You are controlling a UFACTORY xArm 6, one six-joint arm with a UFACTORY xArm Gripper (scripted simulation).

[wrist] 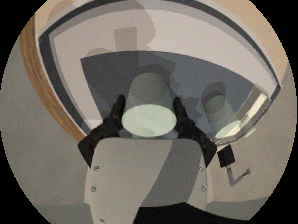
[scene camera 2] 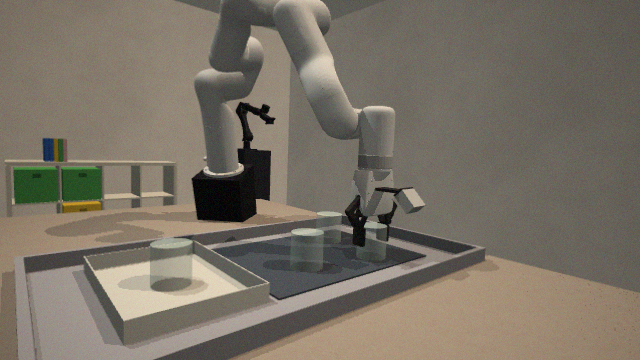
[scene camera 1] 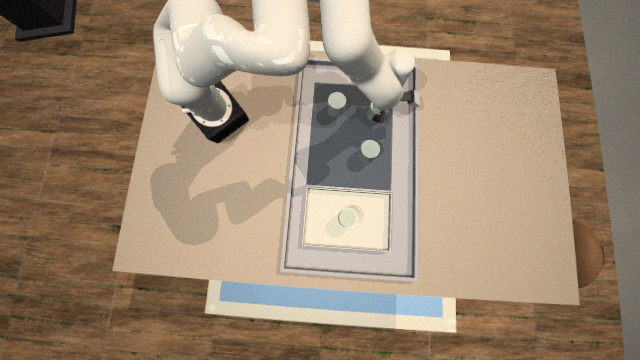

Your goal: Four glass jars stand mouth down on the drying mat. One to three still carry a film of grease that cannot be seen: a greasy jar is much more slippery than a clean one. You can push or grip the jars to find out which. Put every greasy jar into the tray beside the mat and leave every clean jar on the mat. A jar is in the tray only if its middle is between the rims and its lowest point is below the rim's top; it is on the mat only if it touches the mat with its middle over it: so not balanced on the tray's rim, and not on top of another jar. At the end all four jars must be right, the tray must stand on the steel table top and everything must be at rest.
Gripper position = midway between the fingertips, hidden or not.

Note:
I see my gripper (scene camera 2: 370, 242), a jar (scene camera 2: 376, 233), a jar (scene camera 2: 170, 259) and a jar (scene camera 2: 306, 255).
My gripper shows as well in the wrist view (wrist: 149, 102).

